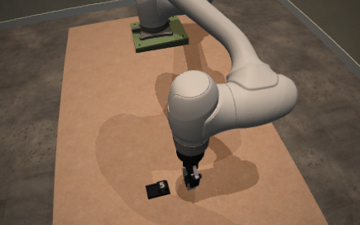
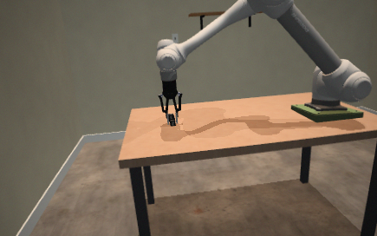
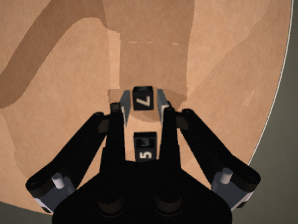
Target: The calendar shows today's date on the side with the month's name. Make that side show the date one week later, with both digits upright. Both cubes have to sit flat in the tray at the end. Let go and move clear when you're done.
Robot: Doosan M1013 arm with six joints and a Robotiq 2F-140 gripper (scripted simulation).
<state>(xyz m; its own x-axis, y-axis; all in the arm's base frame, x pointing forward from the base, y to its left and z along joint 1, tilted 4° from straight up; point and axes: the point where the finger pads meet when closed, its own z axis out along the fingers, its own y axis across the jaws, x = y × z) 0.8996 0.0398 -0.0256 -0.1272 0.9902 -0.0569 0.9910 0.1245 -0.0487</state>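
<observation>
Now: the black cube 30 mm below my hand.
</observation>
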